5 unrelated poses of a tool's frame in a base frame.
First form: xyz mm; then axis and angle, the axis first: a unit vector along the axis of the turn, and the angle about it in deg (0 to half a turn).
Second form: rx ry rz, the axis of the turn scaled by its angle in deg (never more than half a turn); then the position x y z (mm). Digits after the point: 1 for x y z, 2 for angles.
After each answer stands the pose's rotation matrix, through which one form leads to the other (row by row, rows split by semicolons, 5 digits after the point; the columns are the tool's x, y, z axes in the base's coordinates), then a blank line. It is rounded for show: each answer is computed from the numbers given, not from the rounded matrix.
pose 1, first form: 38.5 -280.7 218.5 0.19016 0.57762 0.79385 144.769
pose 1, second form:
27.53 83.62 114.92 38.5 -280.7 218.5
-0.75113 -0.25839 0.60748; 0.65751 -0.21066 0.72340; -0.05895 0.94279 0.32813

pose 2, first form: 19.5 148.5 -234.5 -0.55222 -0.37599 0.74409 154.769
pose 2, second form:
-85.47 -58.19 115.16 19.5 148.5 -234.5
-0.32379 0.07827 -0.94289; 0.71264 -0.63534 -0.29746; -0.62234 -0.76825 0.14994

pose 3, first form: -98.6 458.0 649.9 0.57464 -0.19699 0.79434 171.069
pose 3, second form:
98.30 -33.70 135.89 -98.6 458.0 649.9
-0.33145 -0.34834 0.87681; -0.10171 -0.91074 -0.40027; 0.93797 -0.22185 0.26644

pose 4, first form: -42.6 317.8 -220.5 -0.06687 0.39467 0.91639 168.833
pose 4, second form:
-11.29 66.63 154.72 -42.6 317.8 -220.5
-0.97221 -0.22976 -0.04496; 0.12519 -0.67249 0.72944; -0.19783 0.70354 0.68256

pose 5, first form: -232.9 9.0 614.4 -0.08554 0.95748 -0.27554 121.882
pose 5, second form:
-10.43 116.70 -33.58 -232.9 9.0 614.4
-0.51699 0.10881 0.84905; -0.35913 0.87280 -0.33053; -0.77701 -0.47580 -0.41215

